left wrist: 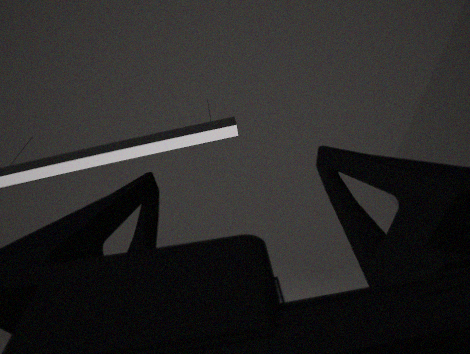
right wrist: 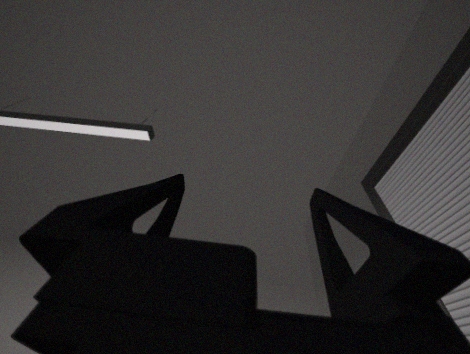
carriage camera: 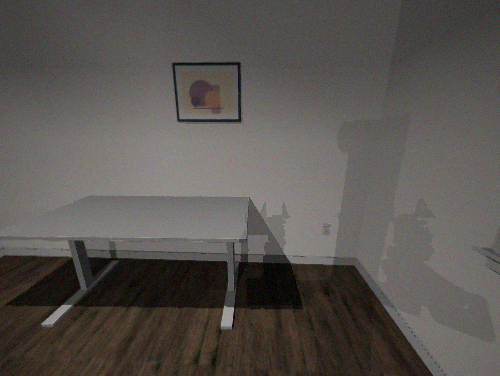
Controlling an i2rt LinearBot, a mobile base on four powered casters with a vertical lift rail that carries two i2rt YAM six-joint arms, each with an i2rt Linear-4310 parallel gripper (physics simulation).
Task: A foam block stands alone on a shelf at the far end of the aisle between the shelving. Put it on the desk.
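Places are measured from the left arm's base along level axes (x right, y ahead, z up), in centimetres.
Where they show: left gripper, fingertip midpoint: point(left wrist: 237, 168); right gripper, fingertip midpoint: point(right wrist: 247, 188).
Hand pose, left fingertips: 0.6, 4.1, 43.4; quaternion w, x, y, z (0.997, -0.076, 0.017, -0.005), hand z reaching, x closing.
Observation:
After its pixels a point has its place, as x, y, z.
The desk point(carriage camera: 165, 215) @(-26.2, 127.1, -17.6) has a pale grey top and metal legs and stands left of centre in the carriage view, near the back wall. The foam block and its shelf do not show in these views. My left gripper point(left wrist: 237, 168) @(0.6, 4.1, 43.4) is open, its two dark fingers wide apart with the ceiling behind them. My right gripper point(right wrist: 247, 188) @(63.1, 4.5, 43.3) is also open, with the ceiling between its fingers. Neither gripper is near the desk top in its own wrist view.
A framed picture point(carriage camera: 241, 95) @(29.3, 171.2, 70.9) hangs on the back wall above the desk. A wall point(carriage camera: 450, 150) @(140.8, 95.7, 32.7) runs along the right, carrying shadows. A wall socket point(carriage camera: 326, 229) @(112.0, 165.5, -50.1) is low on the back wall. A ceiling light point(left wrist: 120, 155) @(-42.4, 56.5, 118.1) point(right wrist: 75, 127) @(-33.7, 55.3, 118.2) and a slatted blind point(right wrist: 435, 185) @(136.2, 33.8, 89.7) show overhead.

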